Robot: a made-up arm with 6 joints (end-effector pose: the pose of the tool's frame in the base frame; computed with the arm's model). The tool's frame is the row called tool. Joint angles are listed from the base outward.
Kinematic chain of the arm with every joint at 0, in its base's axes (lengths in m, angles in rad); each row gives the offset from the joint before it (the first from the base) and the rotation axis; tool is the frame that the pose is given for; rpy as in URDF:
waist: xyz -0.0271 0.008 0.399 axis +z
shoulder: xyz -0.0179 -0.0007 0.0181 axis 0.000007 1 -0.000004
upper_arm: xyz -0.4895 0.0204 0.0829 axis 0.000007 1 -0.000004
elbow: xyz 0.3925 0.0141 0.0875 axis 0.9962 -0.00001 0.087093
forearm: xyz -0.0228 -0.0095 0.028 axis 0.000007 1 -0.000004
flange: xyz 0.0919 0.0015 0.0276 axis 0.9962 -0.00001 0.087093
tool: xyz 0.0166 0.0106 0.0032 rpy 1.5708 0 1.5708
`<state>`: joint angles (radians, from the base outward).
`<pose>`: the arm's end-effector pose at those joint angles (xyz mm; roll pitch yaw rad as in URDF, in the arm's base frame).
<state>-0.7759 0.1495 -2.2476 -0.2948 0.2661 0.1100</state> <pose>-591.9 621.7 930.8 -0.2563 -0.1320 0.6567</pose>
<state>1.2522 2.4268 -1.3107 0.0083 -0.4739 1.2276</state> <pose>192.4 759.2 361.1 2.7375 -0.9303 1.8362</pose>
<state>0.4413 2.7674 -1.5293 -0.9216 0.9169 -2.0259</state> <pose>594.2 285.3 117.5 -3.0025 -0.7196 -1.5003</pose>
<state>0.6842 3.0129 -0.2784 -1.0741 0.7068 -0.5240</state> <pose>29.2 64.7 141.0 -1.9996 -1.3908 -2.9088</pose>
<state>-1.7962 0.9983 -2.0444 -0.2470 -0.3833 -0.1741</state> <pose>60.7 129.9 1361.5 0.1110 0.1096 -0.6250</pose>
